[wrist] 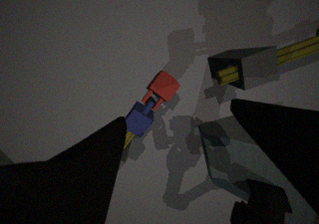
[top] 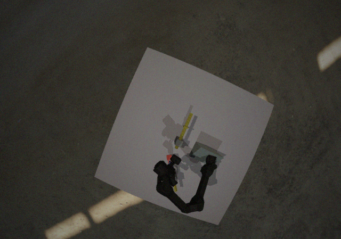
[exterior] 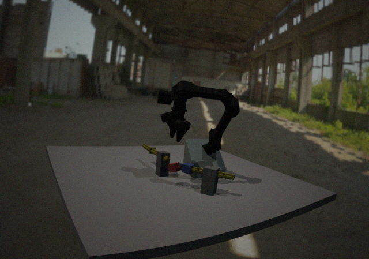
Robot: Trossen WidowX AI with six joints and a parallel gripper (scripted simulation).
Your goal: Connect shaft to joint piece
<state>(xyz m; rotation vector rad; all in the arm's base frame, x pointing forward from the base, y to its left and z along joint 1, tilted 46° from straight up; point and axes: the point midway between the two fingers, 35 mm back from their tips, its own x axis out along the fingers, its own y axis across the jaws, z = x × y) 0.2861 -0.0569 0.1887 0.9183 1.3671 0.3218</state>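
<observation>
The red joint piece lies 10 mm behind my gripper tip, 10 mm to the left of it and 130 mm below it.
</observation>
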